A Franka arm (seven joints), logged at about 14 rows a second.
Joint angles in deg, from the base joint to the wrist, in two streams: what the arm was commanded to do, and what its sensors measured. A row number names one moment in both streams.
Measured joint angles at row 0: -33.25 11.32 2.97 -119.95 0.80 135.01 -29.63
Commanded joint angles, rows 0 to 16: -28.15 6.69 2.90 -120.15 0.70 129.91 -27.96; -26.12 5.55 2.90 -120.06 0.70 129.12 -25.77; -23.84 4.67 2.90 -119.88 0.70 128.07 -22.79; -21.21 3.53 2.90 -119.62 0.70 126.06 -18.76; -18.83 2.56 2.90 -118.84 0.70 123.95 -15.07; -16.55 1.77 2.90 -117.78 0.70 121.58 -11.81; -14.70 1.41 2.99 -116.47 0.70 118.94 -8.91; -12.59 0.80 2.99 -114.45 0.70 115.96 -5.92; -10.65 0.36 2.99 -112.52 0.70 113.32 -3.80; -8.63 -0.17 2.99 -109.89 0.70 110.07 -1.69; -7.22 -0.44 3.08 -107.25 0.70 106.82 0.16; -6.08 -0.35 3.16 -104.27 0.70 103.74 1.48; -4.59 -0.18 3.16 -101.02 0.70 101.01 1.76; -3.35 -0.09 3.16 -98.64 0.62 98.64 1.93; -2.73 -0.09 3.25 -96.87 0.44 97.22 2.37; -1.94 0.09 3.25 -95.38 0.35 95.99 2.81; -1.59 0.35 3.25 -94.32 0.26 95.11 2.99
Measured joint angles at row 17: -2.72 -0.95 3.72 -97.51 0.81 98.13 1.87
